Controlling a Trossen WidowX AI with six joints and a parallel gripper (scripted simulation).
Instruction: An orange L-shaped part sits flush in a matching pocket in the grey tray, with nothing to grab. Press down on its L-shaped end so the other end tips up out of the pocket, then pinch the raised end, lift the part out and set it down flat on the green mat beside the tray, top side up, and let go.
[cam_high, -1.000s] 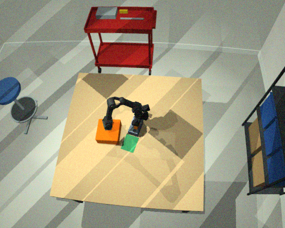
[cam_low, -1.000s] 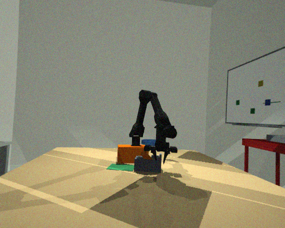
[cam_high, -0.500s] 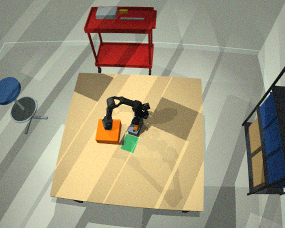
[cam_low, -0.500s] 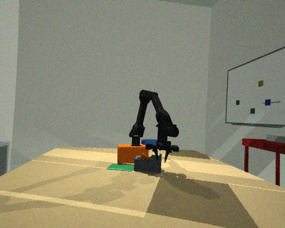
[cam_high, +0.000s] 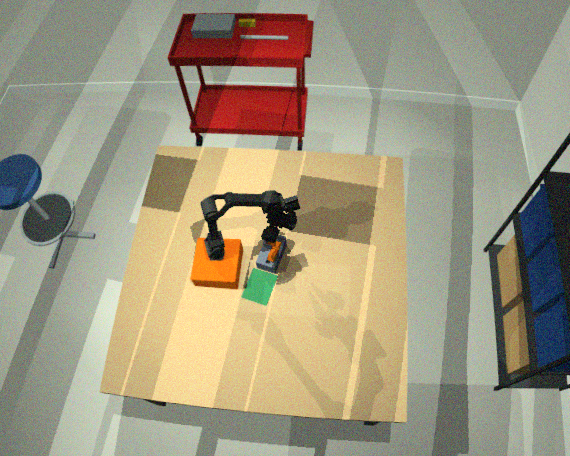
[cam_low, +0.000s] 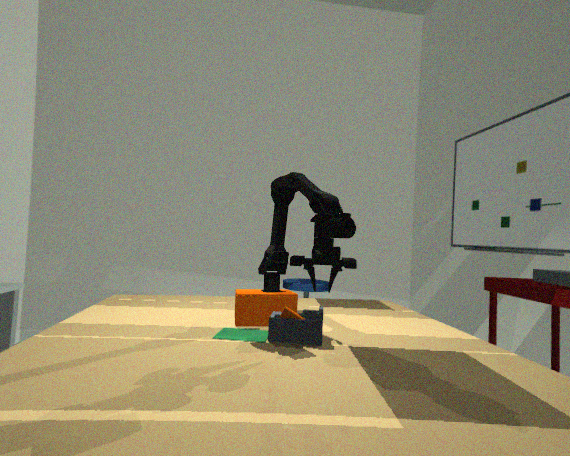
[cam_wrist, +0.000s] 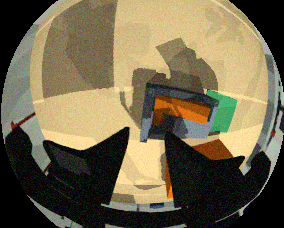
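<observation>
Right now the orange L-shaped part is 2 cm behind my gripper tip, 4 cm to the right of it and 10 cm below it. From my gripper tip the other things lie so: green mat (9 cm behind, 21 cm to the right, 15 cm below).
</observation>
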